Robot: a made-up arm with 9 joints. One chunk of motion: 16 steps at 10 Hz.
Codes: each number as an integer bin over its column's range. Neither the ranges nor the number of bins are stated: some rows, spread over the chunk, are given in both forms.
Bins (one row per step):
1: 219 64 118 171 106 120 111 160 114
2: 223 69 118 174 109 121 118 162 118
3: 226 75 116 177 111 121 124 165 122
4: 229 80 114 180 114 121 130 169 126
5: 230 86 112 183 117 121 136 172 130
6: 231 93 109 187 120 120 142 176 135
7: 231 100 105 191 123 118 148 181 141
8: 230 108 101 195 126 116 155 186 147
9: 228 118 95 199 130 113 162 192 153
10: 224 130 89 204 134 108 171 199 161
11: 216 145 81 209 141 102 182 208 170
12: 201 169 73 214 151 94 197 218 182
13: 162 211 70 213 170 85 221 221 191
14: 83 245 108 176 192 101 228 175 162
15: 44 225 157 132 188 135 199 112 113
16: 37 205 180 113 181 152 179 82 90
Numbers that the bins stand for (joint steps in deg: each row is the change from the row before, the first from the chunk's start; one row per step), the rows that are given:
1: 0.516 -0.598 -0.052 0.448 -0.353 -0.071 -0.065 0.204 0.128
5: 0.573 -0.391 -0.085 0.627 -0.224 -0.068 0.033 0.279 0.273
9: 0.562 -0.089 -0.178 0.865 -0.071 -0.090 0.135 0.405 0.480
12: 0.425 0.391 -0.299 1.089 0.176 -0.142 0.273 0.568 0.742
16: -0.411 0.729 0.288 -0.416 0.529 0.017 0.202 -0.285 -0.088
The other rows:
2: 0.537 -0.551 -0.052 0.493 -0.318 -0.068 -0.037 0.216 0.164
3: 0.552 -0.494 -0.063 0.538 -0.294 -0.068 -0.014 0.235 0.200
4: 0.567 -0.447 -0.074 0.582 -0.259 -0.068 0.010 0.260 0.236
6: 0.578 -0.325 -0.102 0.687 -0.188 -0.071 0.057 0.304 0.318
7: 0.578 -0.259 -0.124 0.746 -0.153 -0.076 0.080 0.336 0.372
8: 0.573 -0.184 -0.145 0.806 -0.118 -0.082 0.108 0.367 0.426
10: 0.542 0.024 -0.211 0.940 -0.024 -0.104 0.171 0.449 0.552
11: 0.501 0.165 -0.255 1.015 0.059 -0.120 0.214 0.505 0.633
13: 0.226 0.786 -0.316 1.074 0.400 -0.167 0.367 0.587 0.823
14: -0.177 1.106 -0.107 0.523 0.659 -0.123 0.394 0.298 0.561
15: -0.376 0.918 0.162 -0.133 0.612 -0.029 0.280 -0.097 0.119

